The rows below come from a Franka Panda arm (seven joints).
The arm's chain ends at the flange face. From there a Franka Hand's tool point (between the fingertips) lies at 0.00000 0.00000 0.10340 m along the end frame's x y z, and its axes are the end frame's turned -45 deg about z.
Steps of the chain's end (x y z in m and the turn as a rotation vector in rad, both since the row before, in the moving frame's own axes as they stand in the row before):
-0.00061, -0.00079, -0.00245, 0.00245, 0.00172, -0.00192
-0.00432, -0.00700, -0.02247, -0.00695, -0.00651, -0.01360
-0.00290, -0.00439, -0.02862, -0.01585, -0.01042, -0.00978
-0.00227, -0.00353, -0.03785, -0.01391, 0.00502, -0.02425
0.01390, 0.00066, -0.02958, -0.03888, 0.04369, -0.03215
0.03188, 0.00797, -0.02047, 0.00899, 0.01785, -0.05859
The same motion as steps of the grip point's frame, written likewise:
0.00043, -0.00104, -0.00245, 0.00052, 0.00295, -0.00192
0.00091, -0.00797, -0.02247, -0.00031, -0.00952, -0.01360
-0.00087, -0.00475, -0.02864, -0.00384, -0.01858, -0.00978
0.00026, -0.00271, -0.03786, -0.01339, -0.00629, -0.02425
0.00981, 0.01632, -0.02976, -0.05839, 0.00340, -0.03215
0.01889, 0.02877, -0.02049, -0.00626, 0.01898, -0.05859

